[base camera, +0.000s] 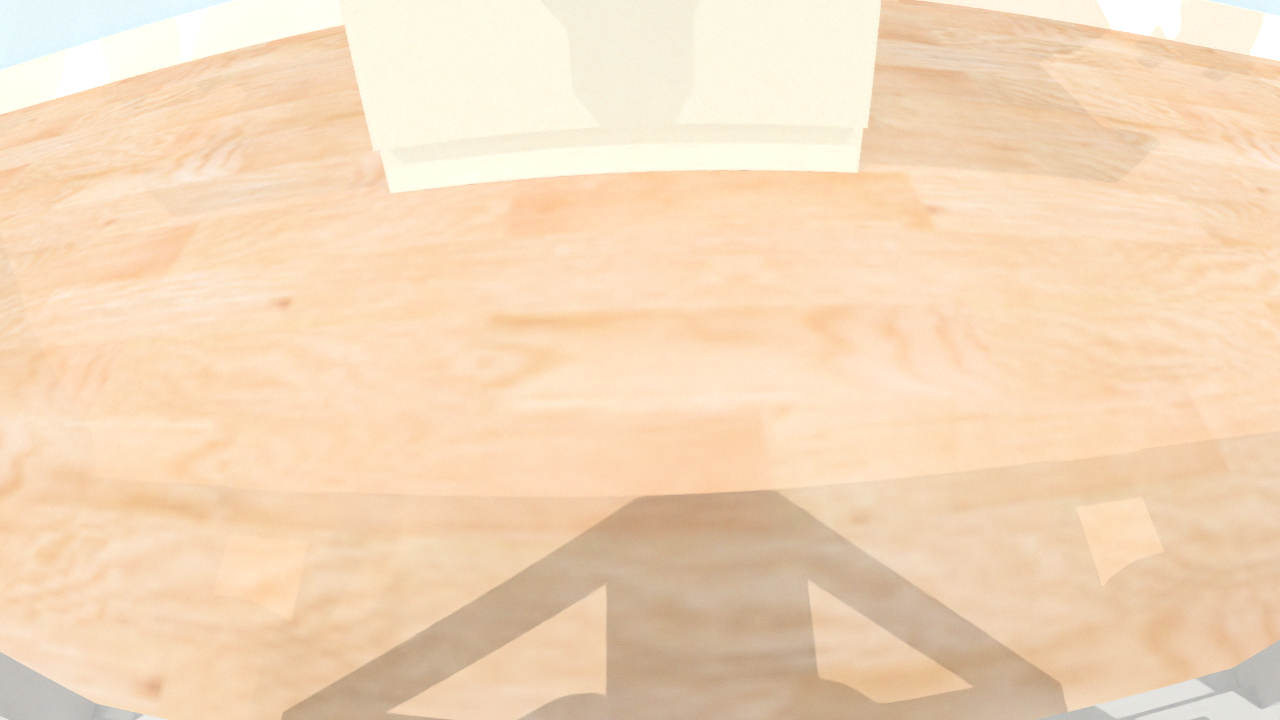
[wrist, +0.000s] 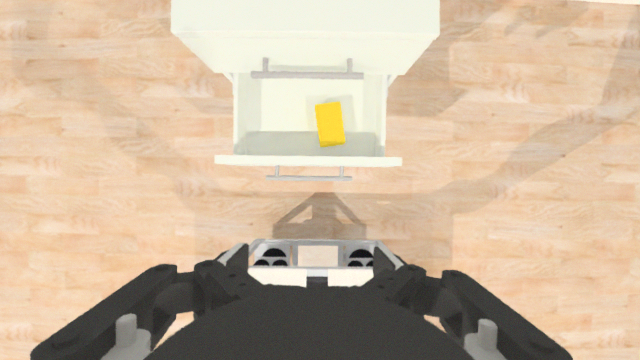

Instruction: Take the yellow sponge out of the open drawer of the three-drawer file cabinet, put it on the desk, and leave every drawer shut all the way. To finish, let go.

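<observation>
The white file cabinet [base camera: 465,71] [wrist: 305,17] stands at the top of both views. One of its drawers [wrist: 307,160] is pulled out, with its grey handle on the front. Another handle on the cabinet face shows above it; which drawer is open, middle or bottom, I cannot tell. The yellow sponge [wrist: 330,124] lies inside the open drawer, right of its middle and near the front wall, slightly turned. My gripper [wrist: 311,259] is wide open and empty, on the near side of the drawer and apart from drawer and sponge. The desk cannot be made out.
The front of the mobile base [wrist: 318,243] shows between and beyond the fingers at the bottom of the wrist view. The wooden floor [base camera: 626,358] [wrist: 100,150] carries shadows of the base and arm. A pale edge [wrist: 612,2] shows at the wrist view's top right corner.
</observation>
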